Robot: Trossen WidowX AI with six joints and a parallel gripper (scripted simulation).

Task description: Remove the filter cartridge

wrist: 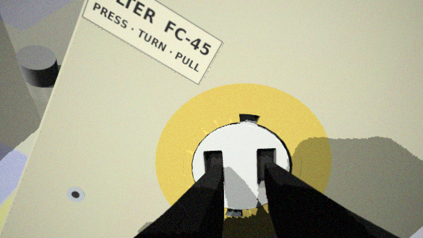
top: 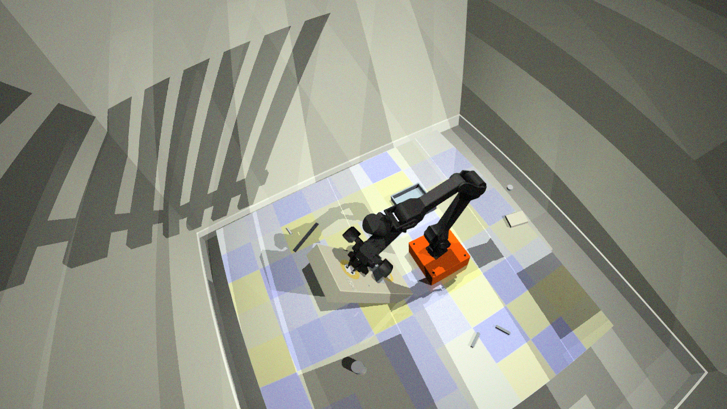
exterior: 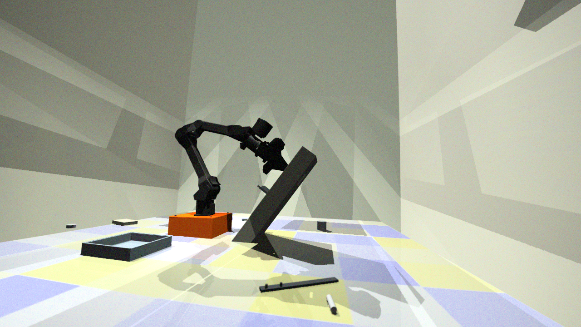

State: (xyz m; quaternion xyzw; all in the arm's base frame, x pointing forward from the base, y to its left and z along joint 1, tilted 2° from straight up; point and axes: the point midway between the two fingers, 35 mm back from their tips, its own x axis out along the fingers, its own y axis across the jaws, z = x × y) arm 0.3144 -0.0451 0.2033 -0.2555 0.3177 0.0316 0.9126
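Right now the round filter cartridge is 20 mm ahead of my gripper tip and 10 mm below it. Round my gripper tip: beige slab 740 mm behind, 260 mm below, 140 mm to the left; service panel 90 mm below, 30 mm behind.
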